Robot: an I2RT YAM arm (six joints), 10 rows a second.
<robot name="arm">
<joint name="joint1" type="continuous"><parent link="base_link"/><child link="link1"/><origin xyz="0 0 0.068"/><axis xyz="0 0 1"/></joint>
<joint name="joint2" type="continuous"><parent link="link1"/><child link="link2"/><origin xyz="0.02 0.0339 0.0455"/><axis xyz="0 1 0"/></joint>
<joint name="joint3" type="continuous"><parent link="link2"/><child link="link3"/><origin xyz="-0.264 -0.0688 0"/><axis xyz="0 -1 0"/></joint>
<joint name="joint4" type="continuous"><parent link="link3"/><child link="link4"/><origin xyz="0.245 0.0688 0.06"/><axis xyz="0 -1 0"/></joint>
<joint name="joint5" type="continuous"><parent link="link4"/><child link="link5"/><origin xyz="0.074 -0.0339 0.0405"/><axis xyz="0 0 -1"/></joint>
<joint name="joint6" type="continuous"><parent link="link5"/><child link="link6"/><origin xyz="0.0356 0 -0.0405"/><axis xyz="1 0 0"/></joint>
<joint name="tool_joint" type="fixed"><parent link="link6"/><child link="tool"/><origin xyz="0 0 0" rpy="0 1.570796 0"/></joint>
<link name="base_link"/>
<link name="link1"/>
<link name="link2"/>
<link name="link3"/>
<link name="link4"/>
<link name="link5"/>
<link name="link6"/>
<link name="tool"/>
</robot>
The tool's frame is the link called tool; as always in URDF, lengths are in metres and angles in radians. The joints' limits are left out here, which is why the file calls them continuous.
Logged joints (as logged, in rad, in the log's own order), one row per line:
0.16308, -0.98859, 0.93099, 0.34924, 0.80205, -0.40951
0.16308, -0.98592, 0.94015, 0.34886, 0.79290, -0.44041
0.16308, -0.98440, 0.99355, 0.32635, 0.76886, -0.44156
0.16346, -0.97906, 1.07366, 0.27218, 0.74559, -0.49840
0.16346, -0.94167, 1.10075, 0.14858, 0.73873, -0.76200
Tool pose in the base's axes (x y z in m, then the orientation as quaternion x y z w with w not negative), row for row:
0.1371, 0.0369, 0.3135, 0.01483, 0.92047, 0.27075, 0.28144
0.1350, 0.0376, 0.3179, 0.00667, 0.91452, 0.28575, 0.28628
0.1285, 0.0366, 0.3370, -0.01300, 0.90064, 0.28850, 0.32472
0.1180, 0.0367, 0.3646, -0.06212, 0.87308, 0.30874, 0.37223
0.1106, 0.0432, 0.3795, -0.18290, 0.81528, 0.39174, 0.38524
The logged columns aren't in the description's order. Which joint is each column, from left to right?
Columns, left to right: joint1, joint4, joint3, joint6, joint2, joint5.
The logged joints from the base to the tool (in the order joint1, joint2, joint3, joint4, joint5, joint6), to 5 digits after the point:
0.16308, 0.80205, 0.93099, -0.98859, -0.40951, 0.34924
0.16308, 0.79290, 0.94015, -0.98592, -0.44041, 0.34886
0.16308, 0.76886, 0.99355, -0.98440, -0.44156, 0.32635
0.16346, 0.74559, 1.07366, -0.97906, -0.49840, 0.27218
0.16346, 0.73873, 1.10075, -0.94167, -0.76200, 0.14858

